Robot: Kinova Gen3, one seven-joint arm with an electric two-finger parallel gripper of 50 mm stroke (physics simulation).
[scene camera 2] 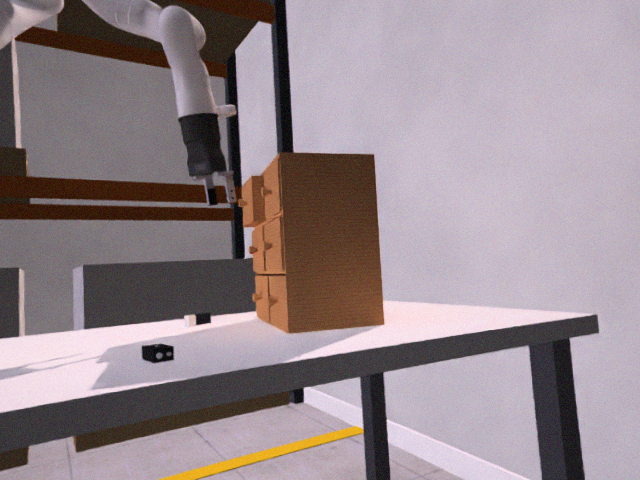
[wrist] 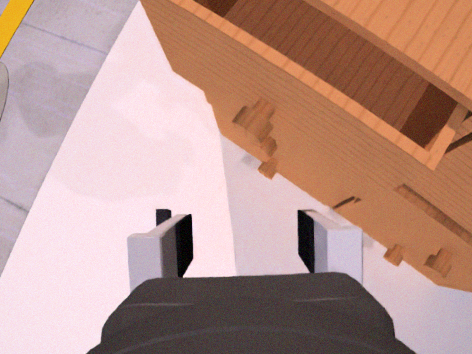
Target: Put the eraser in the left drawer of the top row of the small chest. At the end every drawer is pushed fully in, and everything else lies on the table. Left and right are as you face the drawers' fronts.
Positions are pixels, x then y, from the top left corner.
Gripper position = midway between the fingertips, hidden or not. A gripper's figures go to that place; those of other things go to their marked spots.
The gripper (scene camera 2: 222, 203) is 1.04 m from the lens. A small wooden chest (scene camera 2: 333, 278): 0.86 m from the lens.
